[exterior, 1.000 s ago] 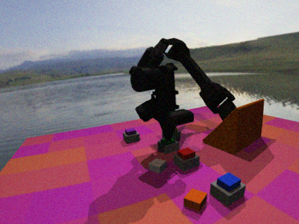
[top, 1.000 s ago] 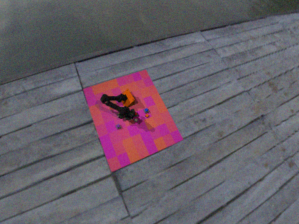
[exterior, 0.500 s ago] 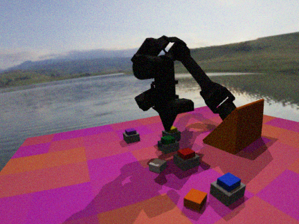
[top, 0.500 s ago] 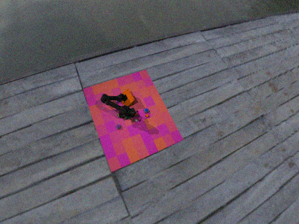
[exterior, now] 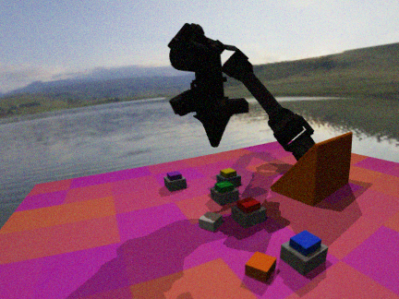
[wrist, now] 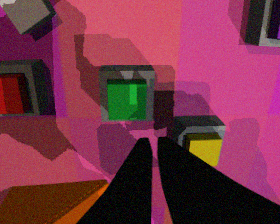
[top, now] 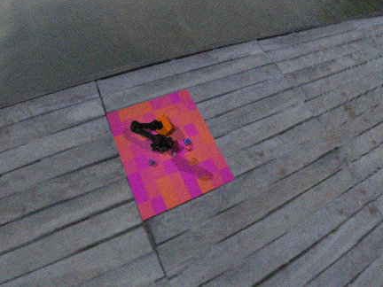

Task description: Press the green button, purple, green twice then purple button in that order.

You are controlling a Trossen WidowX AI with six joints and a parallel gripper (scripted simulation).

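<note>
My gripper tip is now 130 mm to the left of the purple button, 90 mm above it and 60 mm short of it. The rest, counted from my gripper tip: red button: 120 mm to the left, 90 mm below, 10 mm behind; green button: 90 mm below, 10 mm to the left, 10 mm behind; yellow button: 90 mm below, 70 mm behind, 60 mm to the right.
</note>
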